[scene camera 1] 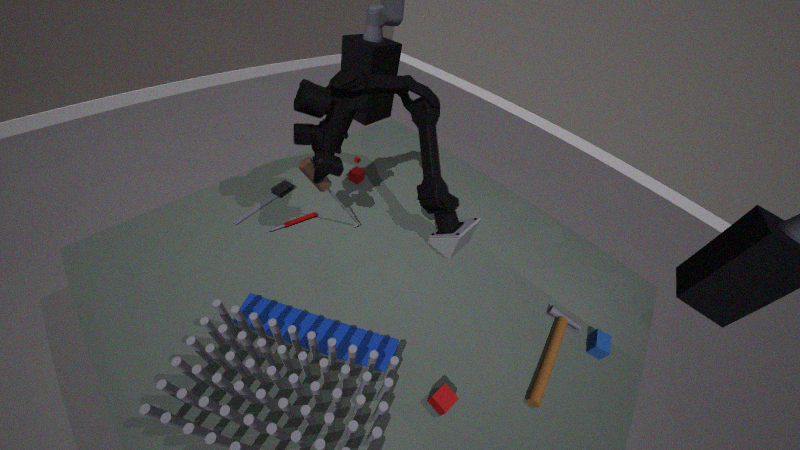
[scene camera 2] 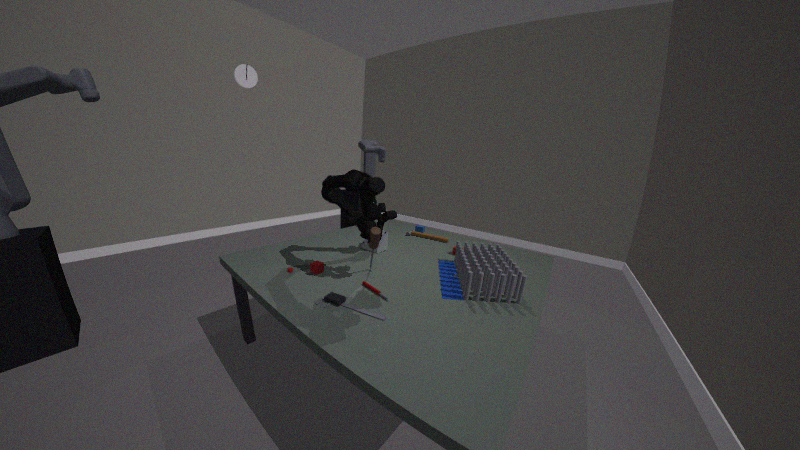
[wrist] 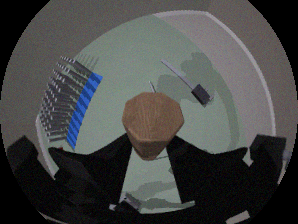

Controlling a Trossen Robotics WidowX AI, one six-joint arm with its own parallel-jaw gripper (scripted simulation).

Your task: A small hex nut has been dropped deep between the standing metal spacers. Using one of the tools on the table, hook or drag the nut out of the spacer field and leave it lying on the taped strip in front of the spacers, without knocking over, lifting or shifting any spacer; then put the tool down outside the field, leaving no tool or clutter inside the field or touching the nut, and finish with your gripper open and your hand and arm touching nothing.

Scene:
my gripper: scene camera 1; scene camera 2; wrist 149, 134
same spot on my gripper: (scene camera 2: 361, 223) = (scene camera 1: 312, 144)
same spot on blue taped strip: (wrist: 90, 86) = (scene camera 1: 264, 314)

